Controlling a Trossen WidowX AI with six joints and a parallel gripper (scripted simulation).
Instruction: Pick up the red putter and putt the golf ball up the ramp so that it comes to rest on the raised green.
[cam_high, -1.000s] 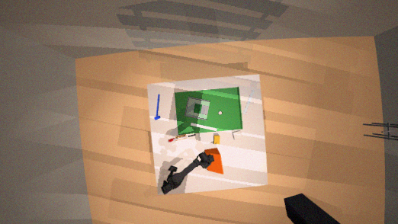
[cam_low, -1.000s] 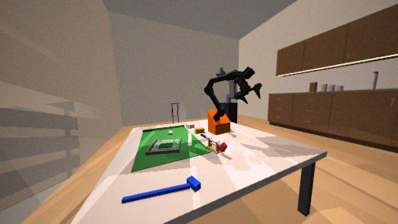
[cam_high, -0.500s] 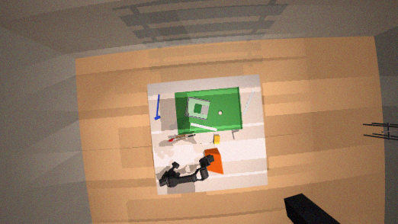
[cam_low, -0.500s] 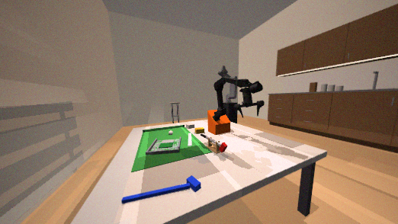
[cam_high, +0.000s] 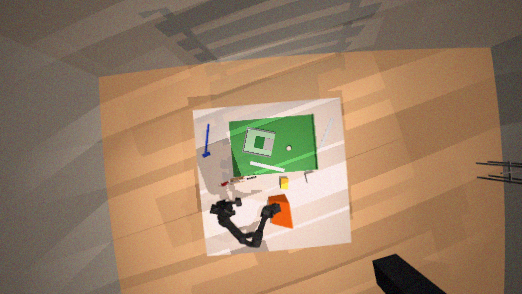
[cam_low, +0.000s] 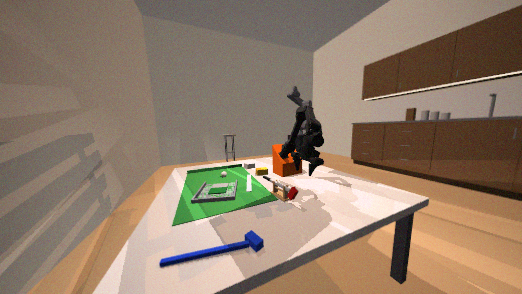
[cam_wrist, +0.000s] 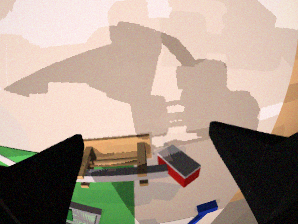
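Now: the yellow block 1 cm behind my gripper tip, 44 cm to the right of it and 10 cm below it. The rest, counted from my gripper tip: white golf ball 27 cm ahead, 55 cm to the right, 10 cm below; then blue putter 50 cm ahead, 11 cm to the left, 11 cm below.
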